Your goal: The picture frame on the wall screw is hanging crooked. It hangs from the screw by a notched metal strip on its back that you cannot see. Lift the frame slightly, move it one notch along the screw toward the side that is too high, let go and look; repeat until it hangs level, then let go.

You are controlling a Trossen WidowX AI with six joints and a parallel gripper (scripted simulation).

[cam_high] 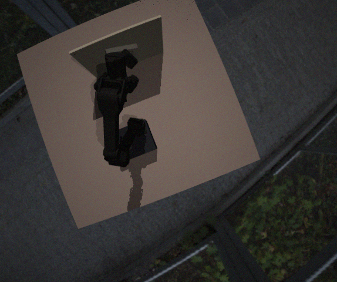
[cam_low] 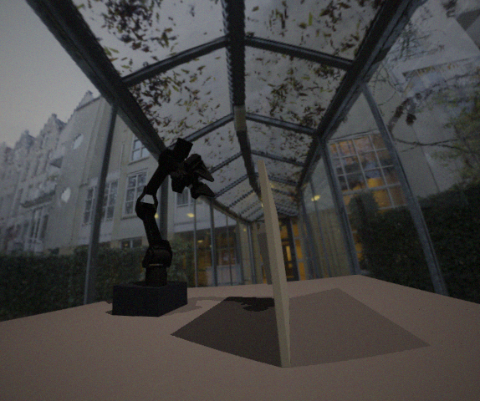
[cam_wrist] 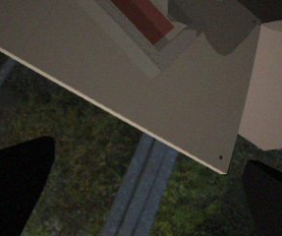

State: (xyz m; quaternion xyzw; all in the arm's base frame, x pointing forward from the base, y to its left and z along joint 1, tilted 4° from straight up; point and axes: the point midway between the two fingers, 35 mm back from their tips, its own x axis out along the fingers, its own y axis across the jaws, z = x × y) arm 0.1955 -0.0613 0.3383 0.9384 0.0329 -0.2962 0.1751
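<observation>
My gripper tip is 220 mm above the picture frame, 160 mm short of it and 50 mm to the left of it. Also, from my gripper tip: wall panel (230 mm below, 170 mm ahead, 70 mm to the right).
</observation>
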